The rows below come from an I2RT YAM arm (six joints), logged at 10 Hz.
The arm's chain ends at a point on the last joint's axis. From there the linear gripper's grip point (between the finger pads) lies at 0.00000 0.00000 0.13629 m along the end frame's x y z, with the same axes.
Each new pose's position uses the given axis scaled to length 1; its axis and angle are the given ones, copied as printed.
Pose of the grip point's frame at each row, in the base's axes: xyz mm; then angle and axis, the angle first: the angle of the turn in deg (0 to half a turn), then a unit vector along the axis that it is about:
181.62, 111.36, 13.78, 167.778, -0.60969, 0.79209, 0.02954
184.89, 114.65, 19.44, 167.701, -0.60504, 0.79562, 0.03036
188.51, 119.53, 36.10, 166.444, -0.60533, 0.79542, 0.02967
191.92, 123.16, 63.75, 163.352, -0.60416, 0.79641, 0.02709
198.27, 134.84, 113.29, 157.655, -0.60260, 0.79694, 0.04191
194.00, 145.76, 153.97, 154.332, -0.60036, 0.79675, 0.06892
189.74, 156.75, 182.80, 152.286, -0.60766, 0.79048, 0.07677
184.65, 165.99, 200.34, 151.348, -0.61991, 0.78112, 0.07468
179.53, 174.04, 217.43, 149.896, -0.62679, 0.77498, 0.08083
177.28, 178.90, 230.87, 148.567, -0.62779, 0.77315, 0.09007
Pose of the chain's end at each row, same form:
163.62, 87.46, 146.75, 167.778, -0.60969, 0.79209, 0.02954
166.74, 90.58, 152.35, 167.701, -0.60504, 0.79562, 0.03036
167.93, 93.85, 168.36, 166.444, -0.60533, 0.79542, 0.02967
165.19, 93.81, 194.13, 163.352, -0.60416, 0.79641, 0.02709
163.60, 94.85, 238.89, 157.655, -0.60260, 0.79694, 0.04191
157.69, 96.09, 275.58, 154.332, -0.60036, 0.79675, 0.06892
151.62, 102.64, 301.94, 152.286, -0.60766, 0.79048, 0.07677
145.45, 110.55, 318.51, 151.348, -0.61991, 0.78112, 0.07468
139.43, 115.27, 333.68, 149.896, -0.62679, 0.77498, 0.08083
136.61, 116.69, 345.11, 148.567, -0.62779, 0.77315, 0.09007

